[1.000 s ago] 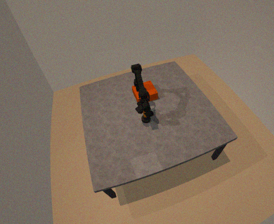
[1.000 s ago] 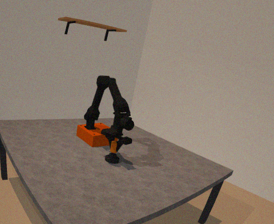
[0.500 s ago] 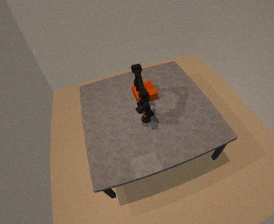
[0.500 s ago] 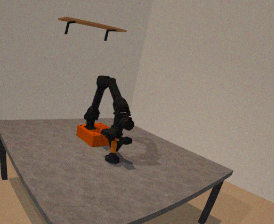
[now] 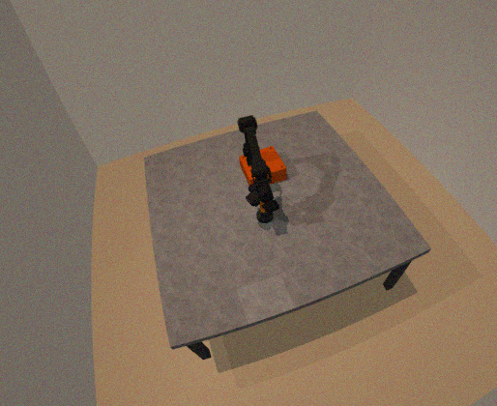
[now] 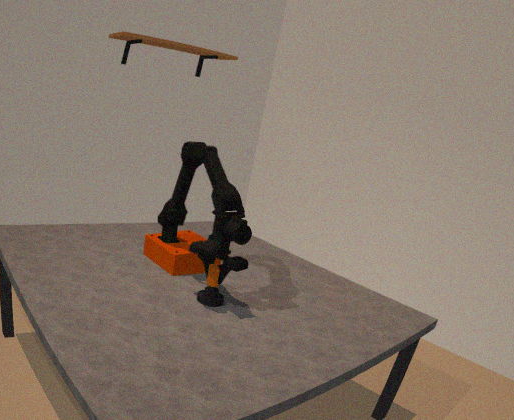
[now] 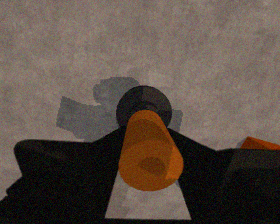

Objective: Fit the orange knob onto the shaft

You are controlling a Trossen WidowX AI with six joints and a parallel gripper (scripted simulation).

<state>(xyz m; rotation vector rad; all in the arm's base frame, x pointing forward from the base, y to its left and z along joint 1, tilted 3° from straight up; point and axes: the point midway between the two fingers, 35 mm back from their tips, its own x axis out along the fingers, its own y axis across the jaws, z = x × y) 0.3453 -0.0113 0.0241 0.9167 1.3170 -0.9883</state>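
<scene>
Right now the orange knob is 20 mm above my gripper tip. Also, from my gripper tip: dark round pedestal 40 mm below.
</scene>
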